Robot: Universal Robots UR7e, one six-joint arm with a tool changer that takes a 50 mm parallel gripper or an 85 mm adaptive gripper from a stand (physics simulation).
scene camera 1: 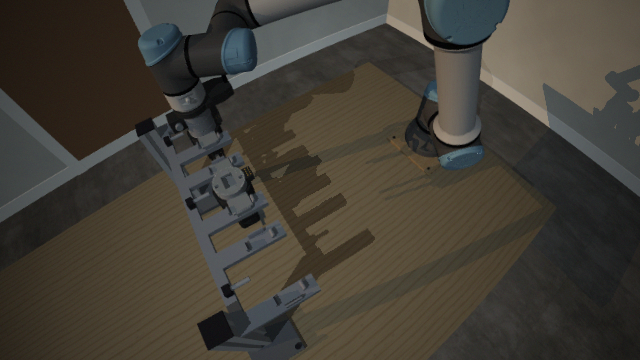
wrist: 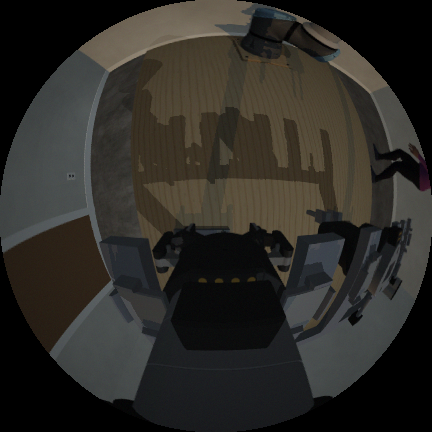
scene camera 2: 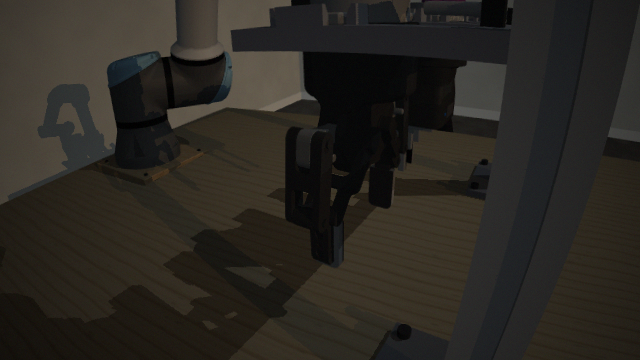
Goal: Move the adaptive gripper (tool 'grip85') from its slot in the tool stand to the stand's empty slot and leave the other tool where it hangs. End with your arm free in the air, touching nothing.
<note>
I see an adaptive gripper (scene camera 2: 364, 98) and a tool stand (wrist: 339, 311).
The adaptive gripper also shows in the wrist view (wrist: 221, 256).
</note>
